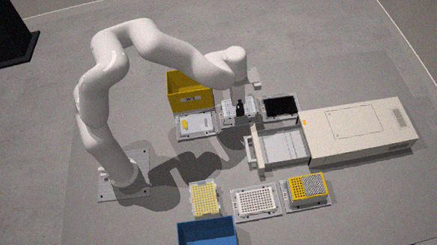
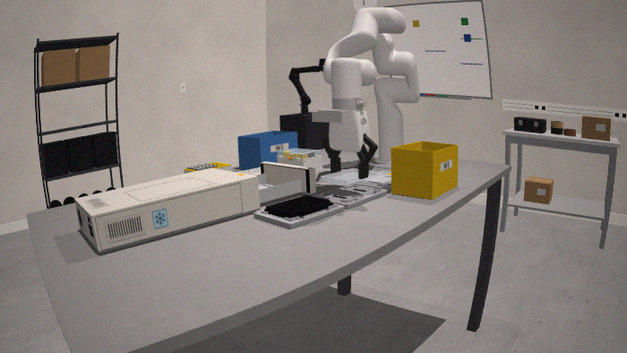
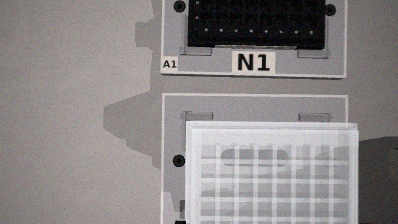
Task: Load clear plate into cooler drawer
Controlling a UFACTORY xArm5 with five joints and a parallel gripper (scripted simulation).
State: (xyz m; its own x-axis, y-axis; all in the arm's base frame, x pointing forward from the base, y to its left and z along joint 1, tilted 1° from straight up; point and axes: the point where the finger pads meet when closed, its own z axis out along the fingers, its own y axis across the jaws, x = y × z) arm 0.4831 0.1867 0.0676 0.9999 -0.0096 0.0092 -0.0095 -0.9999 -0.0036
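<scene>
The drawer is 190 mm to the right of my hand, 150 mm ahead of it and 30 mm below it. The rest, counted from my hand: grey nest (60 mm below); clear plate (10 mm below); black plate (170 mm ahead, 50 mm below).
</scene>
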